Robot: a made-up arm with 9 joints.
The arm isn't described. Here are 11 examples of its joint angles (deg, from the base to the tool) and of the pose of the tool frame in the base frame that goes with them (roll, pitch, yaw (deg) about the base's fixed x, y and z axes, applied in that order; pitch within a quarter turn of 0, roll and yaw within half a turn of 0; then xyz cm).
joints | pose
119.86 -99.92 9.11 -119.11 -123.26 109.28 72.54 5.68 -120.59 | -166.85 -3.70 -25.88 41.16 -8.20 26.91
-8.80 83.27 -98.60 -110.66 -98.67 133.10 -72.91 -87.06 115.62 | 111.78 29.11 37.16 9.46 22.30 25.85
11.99 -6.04 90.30 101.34 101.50 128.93 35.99 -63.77 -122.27 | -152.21 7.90 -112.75 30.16 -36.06 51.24
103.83 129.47 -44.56 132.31 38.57 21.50 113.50 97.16 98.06 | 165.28 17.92 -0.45 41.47 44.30 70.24
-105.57 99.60 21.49 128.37 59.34 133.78 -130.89 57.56 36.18 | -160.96 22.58 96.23 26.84 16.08 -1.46
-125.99 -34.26 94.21 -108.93 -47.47 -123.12 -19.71 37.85 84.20 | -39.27 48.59 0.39 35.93 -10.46 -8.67
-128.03 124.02 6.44 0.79 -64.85 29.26 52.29 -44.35 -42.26 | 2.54 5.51 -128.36 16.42 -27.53 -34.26
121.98 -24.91 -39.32 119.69 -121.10 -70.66 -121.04 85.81 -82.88 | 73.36 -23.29 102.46 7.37 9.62 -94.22
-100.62 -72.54 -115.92 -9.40 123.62 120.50 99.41 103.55 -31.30 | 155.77 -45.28 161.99 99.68 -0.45 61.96
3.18 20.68 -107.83 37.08 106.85 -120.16 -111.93 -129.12 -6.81 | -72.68 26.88 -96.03 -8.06 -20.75 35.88
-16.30 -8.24 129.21 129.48 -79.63 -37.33 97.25 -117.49 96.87 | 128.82 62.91 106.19 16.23 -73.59 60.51
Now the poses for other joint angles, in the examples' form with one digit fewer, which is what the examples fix.
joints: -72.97 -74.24 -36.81 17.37 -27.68 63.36 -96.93 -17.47 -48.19
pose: -86.5 -74.8 105.8 77.2 -41.0 12.8
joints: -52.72 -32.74 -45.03 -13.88 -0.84 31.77 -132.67 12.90 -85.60
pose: 171.5 -36.1 -95.7 77.4 -10.6 12.8
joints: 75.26 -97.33 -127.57 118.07 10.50 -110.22 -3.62 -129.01 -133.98
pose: -26.5 51.8 -94.2 63.5 9.4 34.3
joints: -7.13 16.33 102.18 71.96 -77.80 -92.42 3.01 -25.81 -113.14
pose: 116.8 24.6 136.8 15.9 -88.5 59.9
